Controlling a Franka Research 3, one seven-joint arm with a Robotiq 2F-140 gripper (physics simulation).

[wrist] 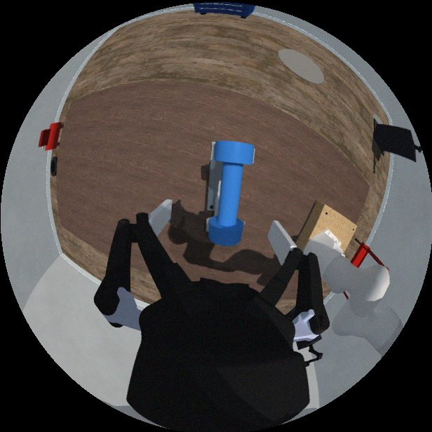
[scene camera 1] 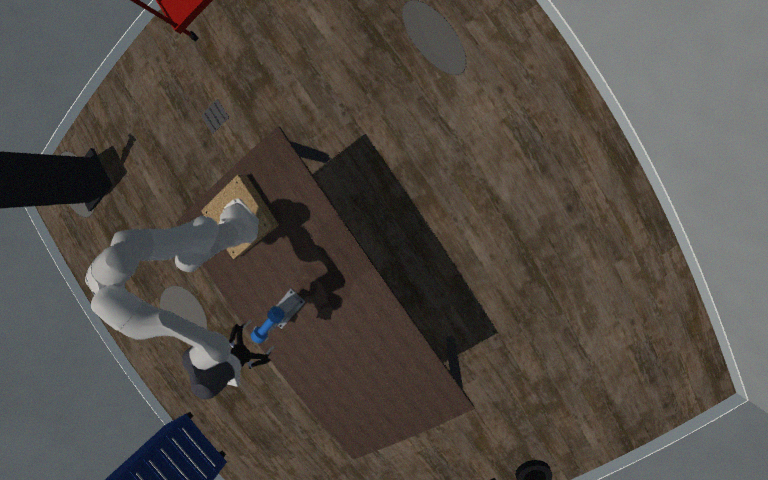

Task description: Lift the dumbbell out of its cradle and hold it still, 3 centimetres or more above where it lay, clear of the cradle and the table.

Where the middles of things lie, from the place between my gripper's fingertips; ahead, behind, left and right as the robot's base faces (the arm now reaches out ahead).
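Grey cradle (wrist: 215, 173): 10 mm behind my hand, 20 mm to the right of it, 200 mm below it. My gripper: 10 mm beyond the blue dumbbell (wrist: 225, 228), 20 mm to the left of it, 90 mm above it.
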